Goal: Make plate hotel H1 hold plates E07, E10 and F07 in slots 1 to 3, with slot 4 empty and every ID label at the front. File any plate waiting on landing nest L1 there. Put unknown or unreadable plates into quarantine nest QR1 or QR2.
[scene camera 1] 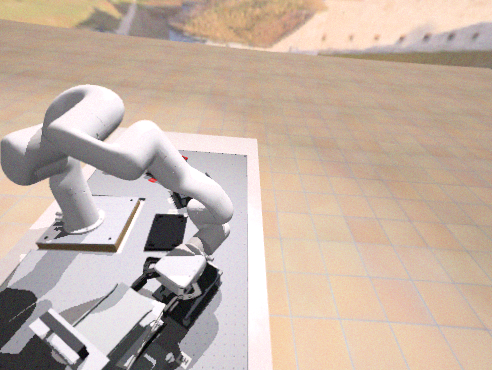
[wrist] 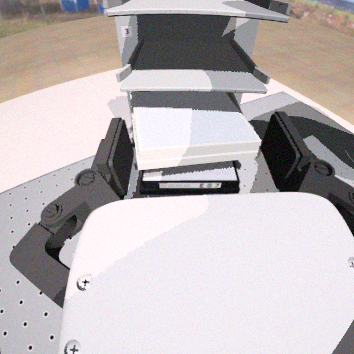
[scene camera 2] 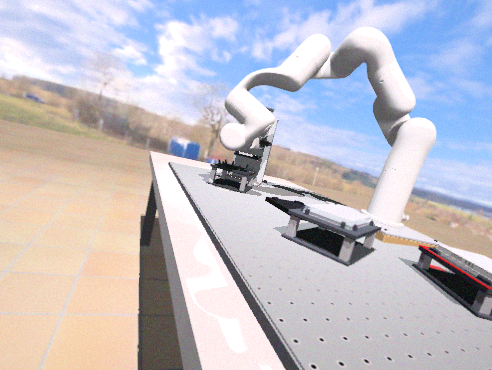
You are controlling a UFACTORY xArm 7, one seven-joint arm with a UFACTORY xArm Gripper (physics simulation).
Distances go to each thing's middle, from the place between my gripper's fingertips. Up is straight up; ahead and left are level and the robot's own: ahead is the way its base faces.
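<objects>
Black flat nest N6 (scene camera 1: 167,231): 150 mm below my hand, 30 mm behind it, 360 mm to the left of it.
</objects>
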